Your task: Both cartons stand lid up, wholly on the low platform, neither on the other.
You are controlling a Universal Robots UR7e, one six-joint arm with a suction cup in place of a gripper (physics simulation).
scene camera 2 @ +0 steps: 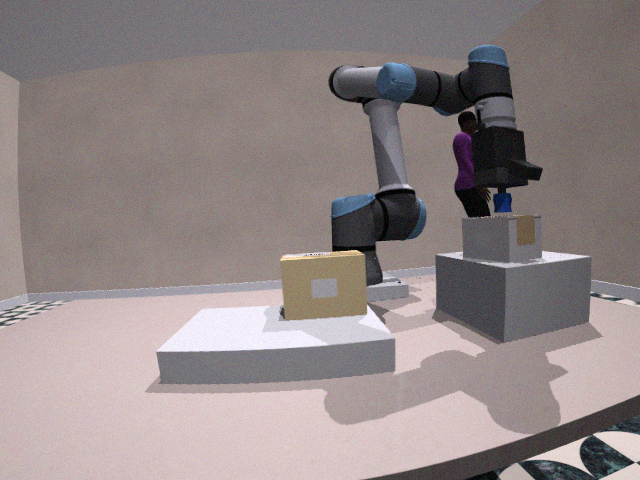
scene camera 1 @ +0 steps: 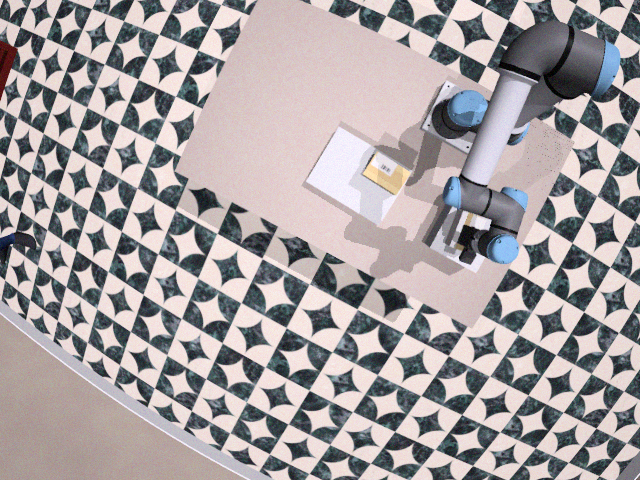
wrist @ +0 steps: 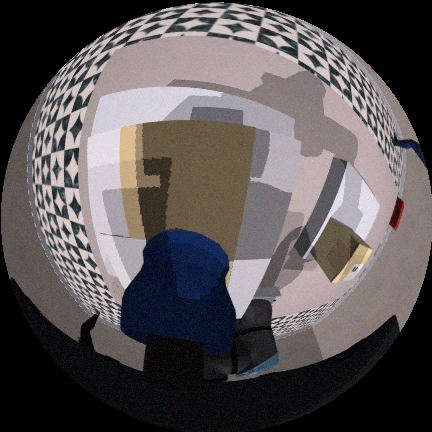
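Seen in the pictures: hand, its tool point: [scene camera 2: 502,211] [wrist: 184,267]; arm's base, origin of its link: [scene camera 1: 451,119] [wrist: 247,310].
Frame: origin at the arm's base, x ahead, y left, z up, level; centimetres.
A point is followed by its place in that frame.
Note:
A tan carton [scene camera 1: 387,172] {z 10.8, x 27.8, y -17.1 cm} [scene camera 2: 323,284] {z 6.4, x 32.5, y -18.5 cm} [wrist: 340,250] {z 7.8, x 30.8, y -10.9 cm} stands upright, label on top, on the low white platform [scene camera 1: 333,170] {z 0.7, x 32.6, y -36.0 cm} [scene camera 2: 232,335] {z 0.7, x 35.6, y -33.8 cm} near its back right corner. A grey-white carton [scene camera 2: 490,240] {z 11.5, x 39.9, y 10.6 cm} [wrist: 201,169] {z 15.7, x 43.0, y 14.1 cm} with a tan tape strip rests on the tall grey block [scene camera 2: 511,302] {z 2.4, x 48.0, y 7.2 cm} [wrist: 141,104] {z 7.9, x 48.2, y 20.0 cm} at the right. My blue suction cup [scene camera 2: 501,203] [wrist: 181,278] points straight down over the middle of this carton's top, at or just above the tape. The carton sits flat on the block and nothing hangs from the cup. In the top view my wrist [scene camera 1: 486,242] {z 43.1, x 38.8, y 11.8 cm} hides most of the carton.
The arm's base [scene camera 1: 454,116] [scene camera 2: 385,289] {z -1.3, x 9.1, y 4.6 cm} is bolted to the table behind the platform and the block. A person in a purple top [scene camera 2: 463,154] stands behind the tall block. The table edge runs close to the block's right side.

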